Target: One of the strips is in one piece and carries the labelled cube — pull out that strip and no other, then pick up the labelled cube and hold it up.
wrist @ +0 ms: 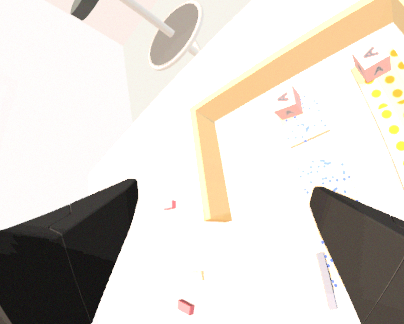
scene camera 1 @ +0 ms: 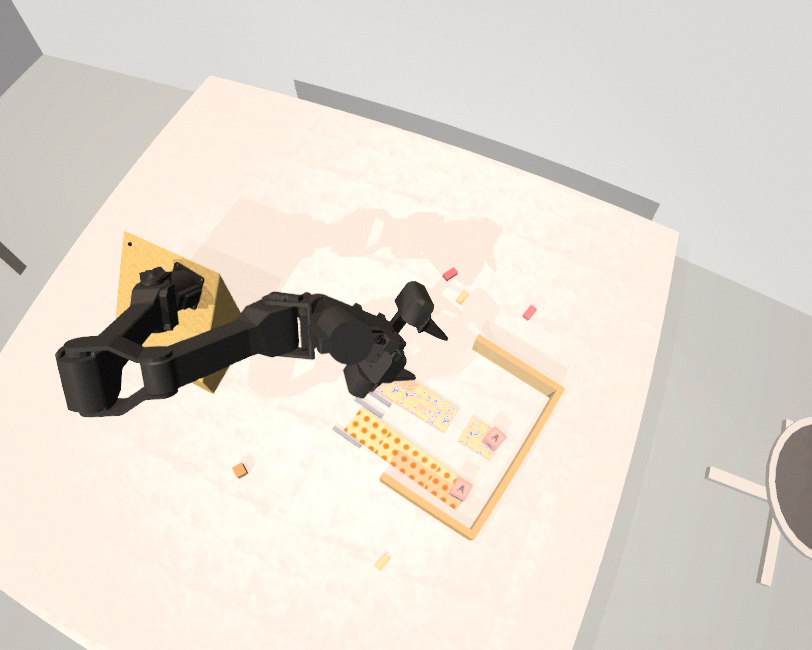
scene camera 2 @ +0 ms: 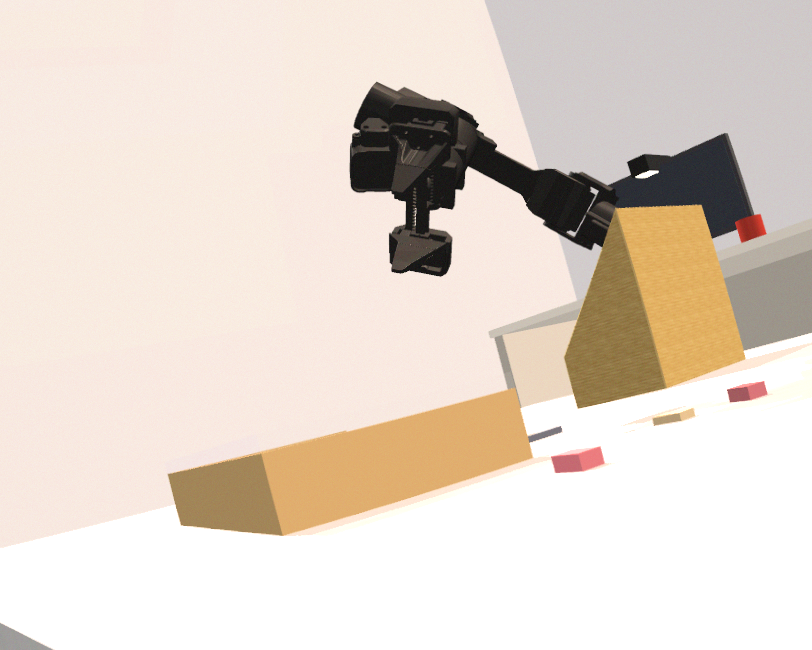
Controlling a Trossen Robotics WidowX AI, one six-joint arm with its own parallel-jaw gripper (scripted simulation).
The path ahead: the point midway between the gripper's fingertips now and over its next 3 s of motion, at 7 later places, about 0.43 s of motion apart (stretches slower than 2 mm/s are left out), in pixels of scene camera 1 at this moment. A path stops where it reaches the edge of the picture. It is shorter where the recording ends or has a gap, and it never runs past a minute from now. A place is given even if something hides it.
My gripper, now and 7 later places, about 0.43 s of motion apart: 430, 358; 367, 348; 369, 352; 381, 383; 365, 416; 366, 420; 366, 423; 365, 426
